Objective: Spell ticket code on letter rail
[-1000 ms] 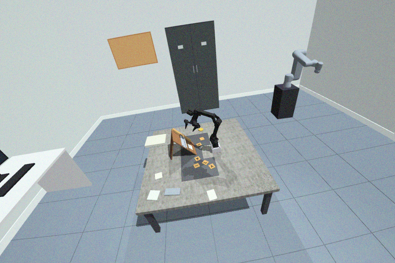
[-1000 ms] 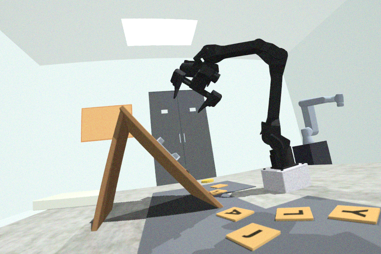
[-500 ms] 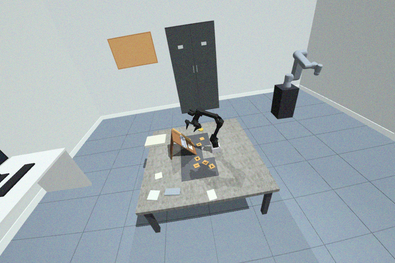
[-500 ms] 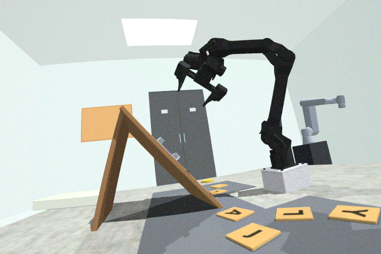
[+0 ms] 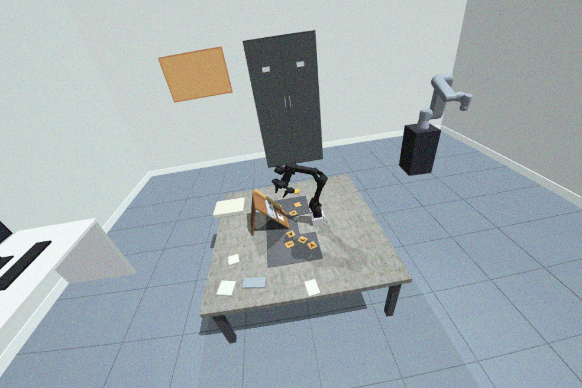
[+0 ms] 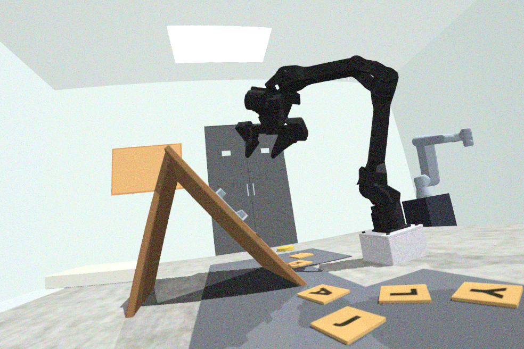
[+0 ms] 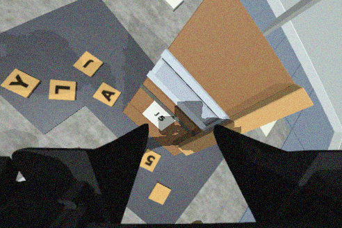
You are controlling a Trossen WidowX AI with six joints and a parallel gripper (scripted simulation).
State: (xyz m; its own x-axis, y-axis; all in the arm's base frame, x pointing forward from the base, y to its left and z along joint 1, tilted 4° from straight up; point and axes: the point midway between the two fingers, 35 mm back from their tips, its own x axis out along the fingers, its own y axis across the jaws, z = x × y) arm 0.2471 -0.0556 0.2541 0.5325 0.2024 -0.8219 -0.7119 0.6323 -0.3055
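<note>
Now: the orange tile marked 5 270 mm below my gripper tip, 100 mm to the right of it and 80 mm behind it. Also, from my gripper tip: white ticket (200 mm below, 30 mm ahead); then dark mat (280 mm below, 80 mm behind, 50 mm to the left); then orange tile (270 mm below, 210 mm to the right, 130 mm behind).
</note>
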